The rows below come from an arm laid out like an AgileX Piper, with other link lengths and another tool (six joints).
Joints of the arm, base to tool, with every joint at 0 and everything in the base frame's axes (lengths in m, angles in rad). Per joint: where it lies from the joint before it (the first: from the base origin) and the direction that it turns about. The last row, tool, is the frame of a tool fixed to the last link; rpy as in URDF.
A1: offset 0 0 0.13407 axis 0 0 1
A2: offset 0 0 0 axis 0 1 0
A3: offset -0.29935 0 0.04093 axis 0 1 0
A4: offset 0.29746 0 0.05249 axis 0.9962 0 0.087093
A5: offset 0 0 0 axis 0 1 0
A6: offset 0.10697 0 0.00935 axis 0.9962 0 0.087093
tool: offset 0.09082 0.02 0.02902 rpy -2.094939 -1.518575 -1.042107
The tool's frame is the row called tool.
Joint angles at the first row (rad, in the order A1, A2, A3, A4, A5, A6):
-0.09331 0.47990 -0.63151 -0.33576 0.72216 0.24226
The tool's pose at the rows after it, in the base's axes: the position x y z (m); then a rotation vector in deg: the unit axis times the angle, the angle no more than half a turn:
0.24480, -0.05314, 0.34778, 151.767, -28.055, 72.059
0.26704, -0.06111, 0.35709, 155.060, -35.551, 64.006
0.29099, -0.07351, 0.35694, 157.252, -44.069, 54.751
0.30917, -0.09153, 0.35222, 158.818, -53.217, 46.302
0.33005, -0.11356, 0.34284, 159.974, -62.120, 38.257
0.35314, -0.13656, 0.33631, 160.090, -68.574, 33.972
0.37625, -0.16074, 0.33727, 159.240, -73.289, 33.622
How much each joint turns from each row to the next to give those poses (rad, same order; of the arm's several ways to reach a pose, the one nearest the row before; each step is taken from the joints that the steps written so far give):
-0.00001 0.15602 -0.14696 0.01323 0.12140 0.07399
-0.00002 0.15070 -0.14280 0.00485 0.10924 0.06616
-0.02621 0.15269 -0.13073 0.01933 0.09957 0.05255
-0.06981 0.12785 -0.11050 0.05833 0.08097 0.01310
-0.07895 0.13519 -0.10818 0.06529 0.06398 0.00404
-0.06250 0.12159 -0.10043 0.04509 0.02691 0.00169
-0.04939 0.10360 -0.10317 0.02745 0.00342 0.00210

